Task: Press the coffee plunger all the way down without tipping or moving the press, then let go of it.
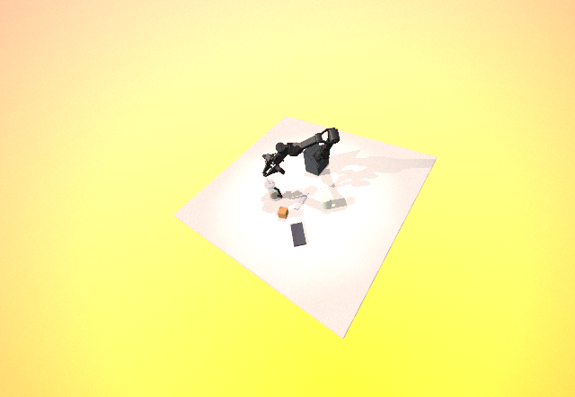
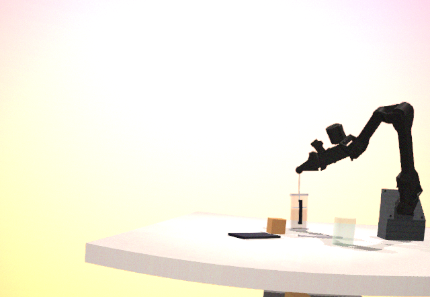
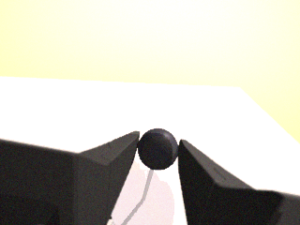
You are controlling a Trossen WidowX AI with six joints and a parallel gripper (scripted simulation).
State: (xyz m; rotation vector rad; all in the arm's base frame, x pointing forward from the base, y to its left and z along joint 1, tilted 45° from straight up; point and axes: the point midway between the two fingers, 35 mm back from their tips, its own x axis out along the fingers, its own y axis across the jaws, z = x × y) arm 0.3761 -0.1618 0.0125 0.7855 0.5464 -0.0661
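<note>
My gripper tip is 20 mm past the coffee press, 20 mm to the right of it and 110 mm above it. Also, from my gripper tip: flat dark slab: 120 mm ahead, 310 mm to the left, 230 mm below; then pale green translucent cup: 140 mm behind, 340 mm to the left, 190 mm below.
</note>
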